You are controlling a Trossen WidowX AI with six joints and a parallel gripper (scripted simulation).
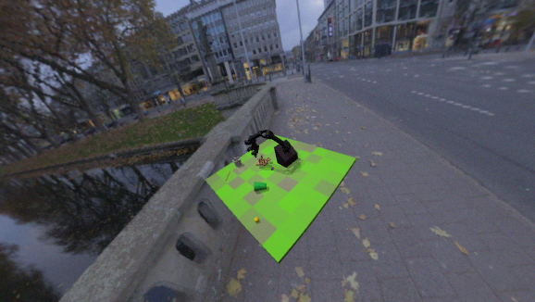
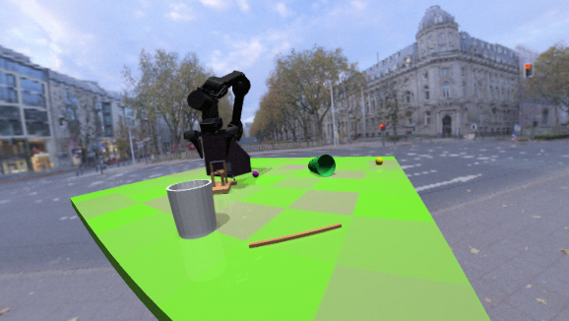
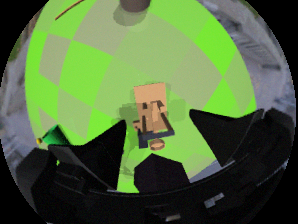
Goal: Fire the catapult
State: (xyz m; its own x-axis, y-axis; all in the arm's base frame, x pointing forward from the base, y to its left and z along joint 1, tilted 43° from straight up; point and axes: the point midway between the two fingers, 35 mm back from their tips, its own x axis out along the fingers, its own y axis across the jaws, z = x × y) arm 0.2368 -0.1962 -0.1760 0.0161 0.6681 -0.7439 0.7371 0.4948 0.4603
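The purple ball lies 23 cm to the left of my gripper tip, 11 cm below it and 2 cm behind it. Also, from my gripper tip: thin wooden stick 40 cm ahead, 14 cm to the right, 12 cm below; wooden catapult 8 cm below, 6 cm to the left, 4 cm behind; pale grey mug 21 cm to the right, 19 cm ahead, 10 cm below.
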